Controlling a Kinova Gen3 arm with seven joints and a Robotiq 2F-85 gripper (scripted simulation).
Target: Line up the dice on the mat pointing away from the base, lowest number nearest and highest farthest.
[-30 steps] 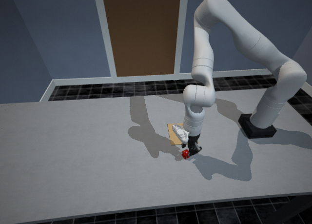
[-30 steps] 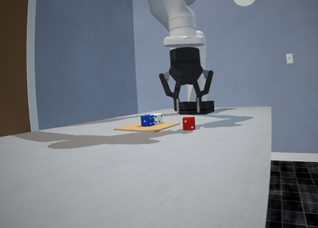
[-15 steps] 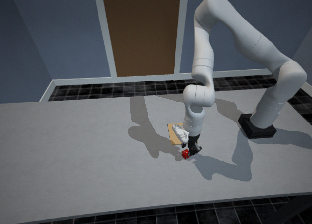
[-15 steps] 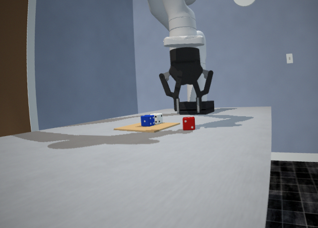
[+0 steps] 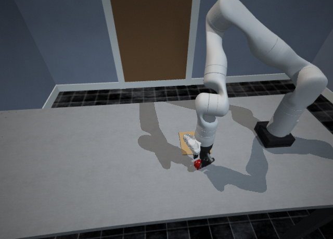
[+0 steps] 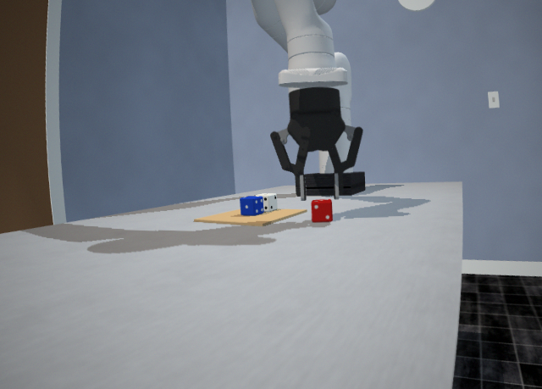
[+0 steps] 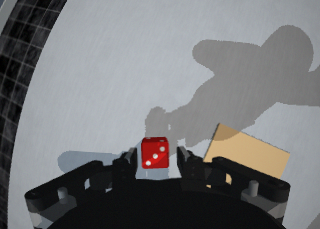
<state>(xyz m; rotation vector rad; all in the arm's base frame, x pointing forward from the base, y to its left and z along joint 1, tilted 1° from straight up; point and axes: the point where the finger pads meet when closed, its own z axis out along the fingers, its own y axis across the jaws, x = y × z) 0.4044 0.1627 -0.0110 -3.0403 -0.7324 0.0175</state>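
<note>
Right now my hand is 30 mm above the red die. The rest, counted from my hand: white die (50 mm behind, 140 mm to the right, 30 mm below); then tan mat (130 mm to the right, 50 mm below); then blue die (130 mm to the right, 30 mm below).
</note>
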